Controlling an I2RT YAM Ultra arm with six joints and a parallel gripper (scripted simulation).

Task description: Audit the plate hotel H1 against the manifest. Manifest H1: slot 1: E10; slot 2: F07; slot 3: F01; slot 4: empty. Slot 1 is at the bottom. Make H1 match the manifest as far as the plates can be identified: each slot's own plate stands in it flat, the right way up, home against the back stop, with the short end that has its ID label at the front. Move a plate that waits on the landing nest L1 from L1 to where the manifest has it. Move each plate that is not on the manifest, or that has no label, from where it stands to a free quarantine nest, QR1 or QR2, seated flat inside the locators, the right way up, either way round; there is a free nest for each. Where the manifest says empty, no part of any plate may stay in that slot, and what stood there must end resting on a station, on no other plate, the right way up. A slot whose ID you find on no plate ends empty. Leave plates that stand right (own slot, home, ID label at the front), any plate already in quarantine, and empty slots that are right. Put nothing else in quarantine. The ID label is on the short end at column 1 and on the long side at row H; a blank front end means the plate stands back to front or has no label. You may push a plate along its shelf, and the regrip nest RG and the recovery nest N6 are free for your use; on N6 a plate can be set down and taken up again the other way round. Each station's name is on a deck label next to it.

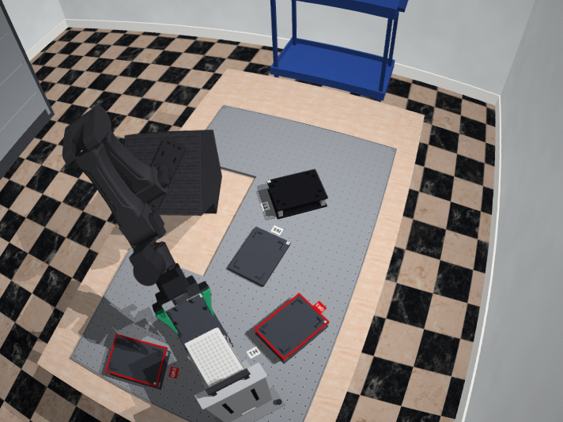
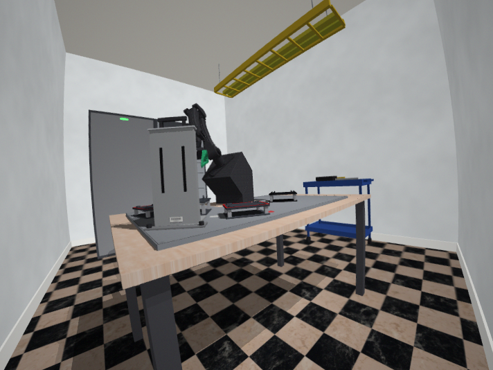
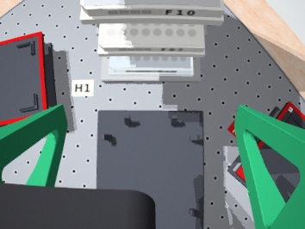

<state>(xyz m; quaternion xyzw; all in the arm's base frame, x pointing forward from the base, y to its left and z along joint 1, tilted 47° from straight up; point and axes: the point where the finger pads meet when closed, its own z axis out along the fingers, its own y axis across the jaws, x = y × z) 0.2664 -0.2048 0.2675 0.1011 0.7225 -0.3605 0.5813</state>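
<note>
Now: the RG nest 4 cm behind my hand, 3 cm to the left of it and 15 cm below it. Also, from my hand: grey plate hotel H1: 16 cm ahead, 12 cm to the right, 6 cm below; red-framed quarantine nest QR2: 16 cm behind, 14 cm to the right, 17 cm below; H1 deck label: 12 cm ahead, 3 cm to the left, 21 cm below.
</note>
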